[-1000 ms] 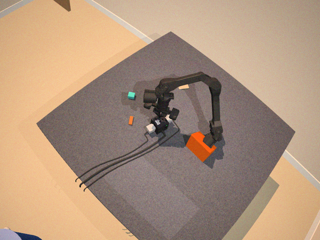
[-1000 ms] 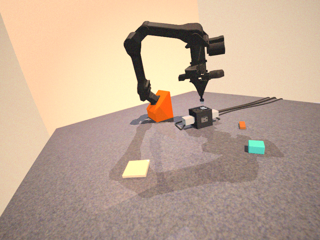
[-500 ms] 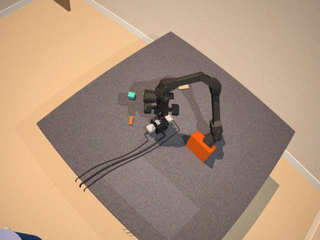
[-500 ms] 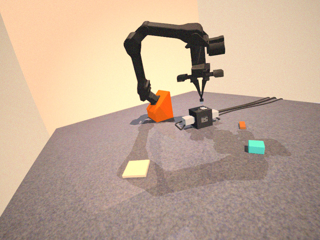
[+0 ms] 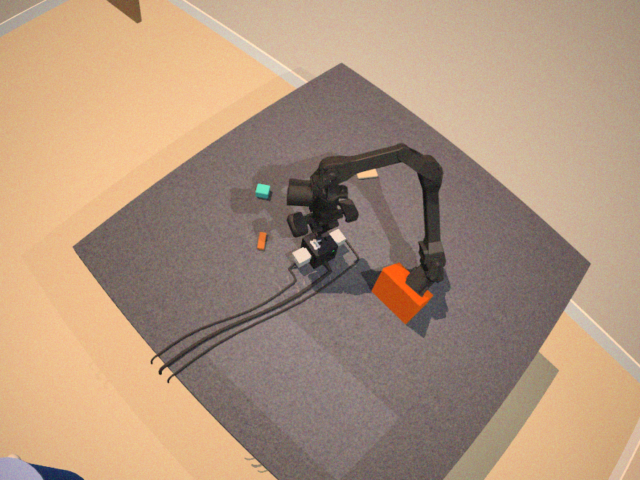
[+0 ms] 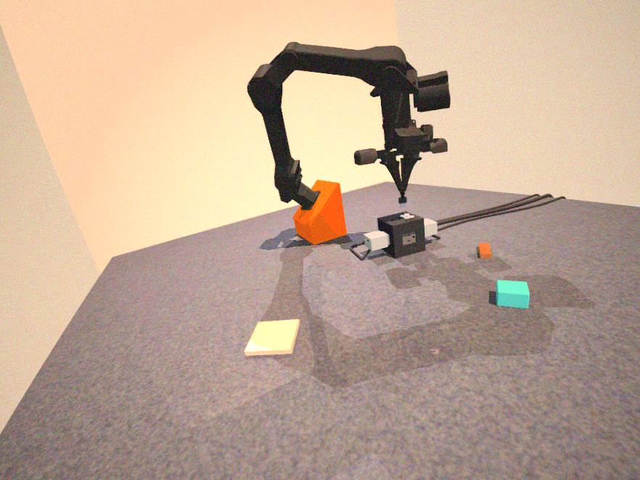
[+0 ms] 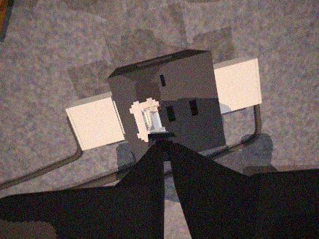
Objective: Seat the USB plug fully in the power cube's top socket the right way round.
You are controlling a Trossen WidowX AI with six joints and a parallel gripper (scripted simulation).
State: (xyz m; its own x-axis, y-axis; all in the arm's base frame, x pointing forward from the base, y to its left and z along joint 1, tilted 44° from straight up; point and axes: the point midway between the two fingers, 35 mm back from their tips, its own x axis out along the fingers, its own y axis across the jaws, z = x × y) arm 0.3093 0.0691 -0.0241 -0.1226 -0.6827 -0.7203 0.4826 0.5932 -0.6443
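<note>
My gripper tip is now 2 cm above the black USB plug. From my gripper tip the other things lie so: teal block: 27 cm ahead, 6 cm to the right, 12 cm below; then orange block: 15 cm ahead, 7 cm to the left, 13 cm below; then pale-rimmed socket: 1 cm to the left, 7 cm below.
</note>
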